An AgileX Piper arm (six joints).
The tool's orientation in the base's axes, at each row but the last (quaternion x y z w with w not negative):
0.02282, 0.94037, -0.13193, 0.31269
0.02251, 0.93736, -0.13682, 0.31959
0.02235, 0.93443, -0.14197, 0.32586
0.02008, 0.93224, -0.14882, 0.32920
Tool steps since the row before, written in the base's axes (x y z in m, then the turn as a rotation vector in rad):
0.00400, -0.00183, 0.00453, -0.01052, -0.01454, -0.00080
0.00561, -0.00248, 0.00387, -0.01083, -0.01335, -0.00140
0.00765, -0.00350, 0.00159, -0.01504, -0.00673, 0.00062
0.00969, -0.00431, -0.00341, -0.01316, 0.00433, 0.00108
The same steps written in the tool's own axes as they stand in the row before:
-0.00583, -0.00232, -0.00068, 0.00950, -0.01515, -0.00169
-0.00669, -0.00259, 0.00106, 0.01006, -0.01390, -0.00174
-0.00682, -0.00273, 0.00440, 0.01179, -0.00863, -0.00764
-0.00521, -0.00190, 0.00966, 0.00937, 0.00207, -0.01006

